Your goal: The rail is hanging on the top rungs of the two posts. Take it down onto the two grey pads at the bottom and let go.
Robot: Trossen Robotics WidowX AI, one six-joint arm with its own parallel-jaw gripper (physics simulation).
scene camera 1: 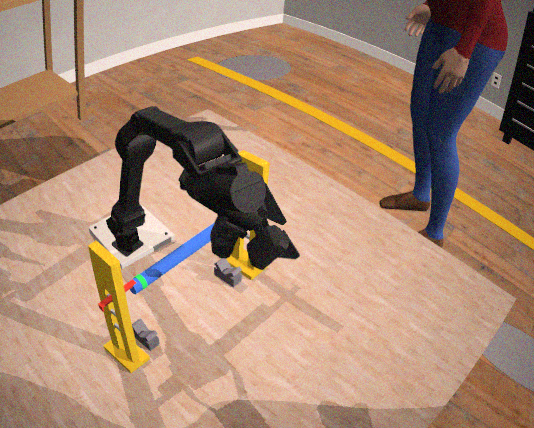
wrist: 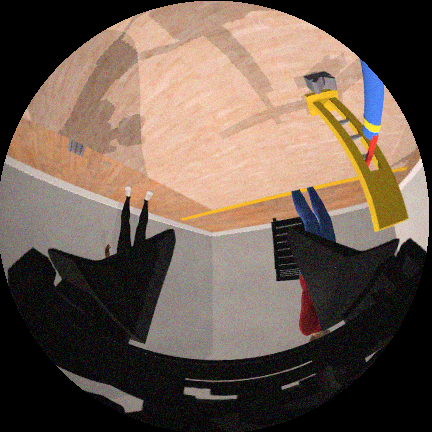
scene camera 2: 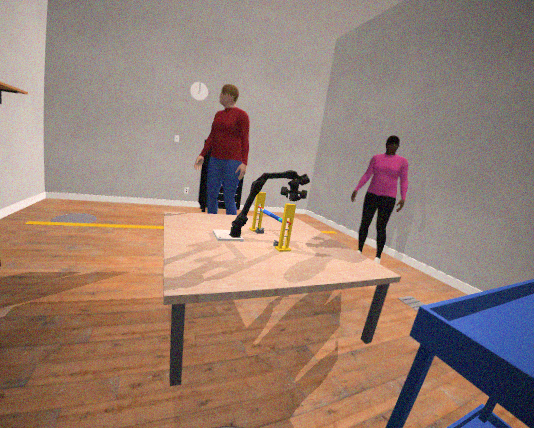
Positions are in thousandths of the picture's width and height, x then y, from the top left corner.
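You'd see my gripper (scene camera 1: 546,560) open and holding nothing, and there's the gripper (wrist: 541,543) again. There's a yellow post (scene camera 1: 229,810) too, plus the grey pads (scene camera 1: 419,632), and I can also see a yellow post (scene camera 1: 449,602).
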